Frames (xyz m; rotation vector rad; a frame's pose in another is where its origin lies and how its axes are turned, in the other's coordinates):
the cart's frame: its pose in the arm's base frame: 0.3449 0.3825 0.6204 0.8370 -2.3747 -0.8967
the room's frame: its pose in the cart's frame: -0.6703 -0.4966 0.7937 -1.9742 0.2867 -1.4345
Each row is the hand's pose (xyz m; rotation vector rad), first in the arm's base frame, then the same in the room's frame.
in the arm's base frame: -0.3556 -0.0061 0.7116 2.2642 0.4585 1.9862
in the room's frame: -0.2338 0.2277 1.6417 0.2267 -2.6499 -0.6488
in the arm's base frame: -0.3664 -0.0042 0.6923 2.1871 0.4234 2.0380
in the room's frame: -0.2129 0.2216 1.6371 0.2368 -2.5826 -0.6905
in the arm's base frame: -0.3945 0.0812 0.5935 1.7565 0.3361 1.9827
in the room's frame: -0.1392 0.1402 1.5611 0.4644 -2.3110 -1.0908
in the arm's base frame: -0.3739 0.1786 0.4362 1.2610 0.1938 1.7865
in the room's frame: -0.0458 0.0773 1.4129 0.6983 -1.8862 -1.5936
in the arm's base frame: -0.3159 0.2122 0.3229 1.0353 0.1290 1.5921
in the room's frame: 0.0084 0.0854 1.2932 0.8273 -1.6409 -1.8837
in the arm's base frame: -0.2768 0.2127 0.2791 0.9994 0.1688 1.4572
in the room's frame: 0.0239 0.1078 1.2412 0.9413 -1.6049 -2.0027
